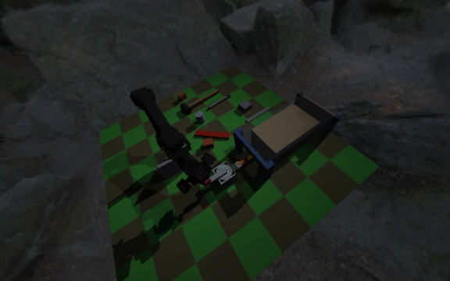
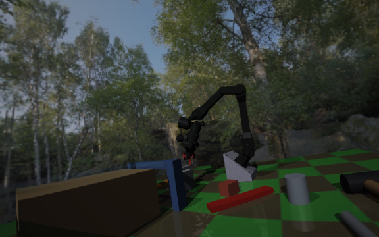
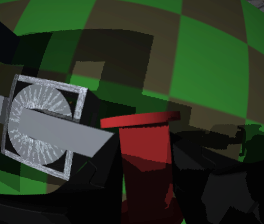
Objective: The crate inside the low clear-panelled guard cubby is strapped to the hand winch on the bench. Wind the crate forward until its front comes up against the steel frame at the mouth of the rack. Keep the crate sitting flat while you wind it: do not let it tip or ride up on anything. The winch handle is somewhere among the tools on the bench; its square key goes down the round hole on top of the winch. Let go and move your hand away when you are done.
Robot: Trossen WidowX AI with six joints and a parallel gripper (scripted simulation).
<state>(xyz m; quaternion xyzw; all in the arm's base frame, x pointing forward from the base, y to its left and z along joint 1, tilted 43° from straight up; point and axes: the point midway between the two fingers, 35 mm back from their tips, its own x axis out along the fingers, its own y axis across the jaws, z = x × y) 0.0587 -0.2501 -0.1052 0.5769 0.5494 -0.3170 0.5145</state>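
My gripper tip is 30 mm short of the winch handle, 30 mm above it and 10 mm to the right of it. The rest, counted from my gripper tip: winch (100 mm below, 80 mm ahead); blue steel frame (260 mm ahead, 20 mm below); red grip (20 mm to the left).
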